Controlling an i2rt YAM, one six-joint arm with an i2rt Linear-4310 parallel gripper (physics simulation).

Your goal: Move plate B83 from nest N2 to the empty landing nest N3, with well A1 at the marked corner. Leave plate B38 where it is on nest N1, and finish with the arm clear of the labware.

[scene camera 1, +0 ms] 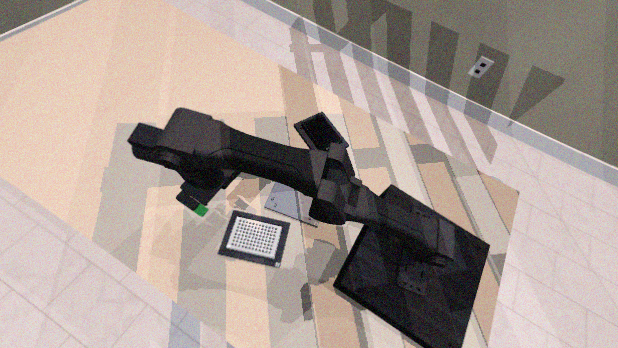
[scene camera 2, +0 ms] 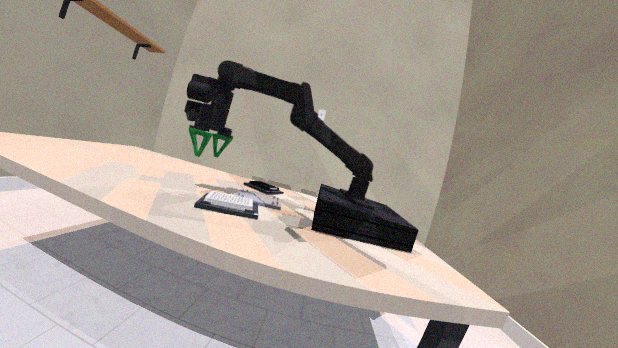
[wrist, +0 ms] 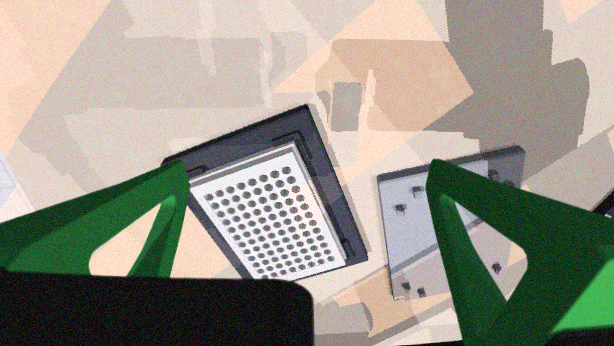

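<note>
My gripper (scene camera 2: 208, 153) (wrist: 307, 173) is open and empty, high above the table. One green fingertip shows in scene camera 1; the other is hidden. The white plate (scene camera 1: 254, 236) (scene camera 2: 230, 200) (wrist: 270, 215), B38, sits in dark nest N1 (scene camera 1: 282, 243) (wrist: 330, 195); its label is not readable. In the wrist view it lies between the fingers, far below. The pale, empty nest N3 (scene camera 1: 287, 206) (scene camera 2: 268, 200) (wrist: 407, 235) lies beside it, partly behind the arm or right finger. The black plate B83 (scene camera 1: 321, 131) (scene camera 2: 263, 186) is on dark nest N2 beyond N3, partly covered by the arm in scene camera 1.
The black base block (scene camera 1: 370, 280) (scene camera 2: 365, 225) of the arm stands on the table near the nests. The arm reaches over N3 and past N2. A wooden shelf (scene camera 2: 120, 26) hangs on the wall. Striped shadows cross the table.
</note>
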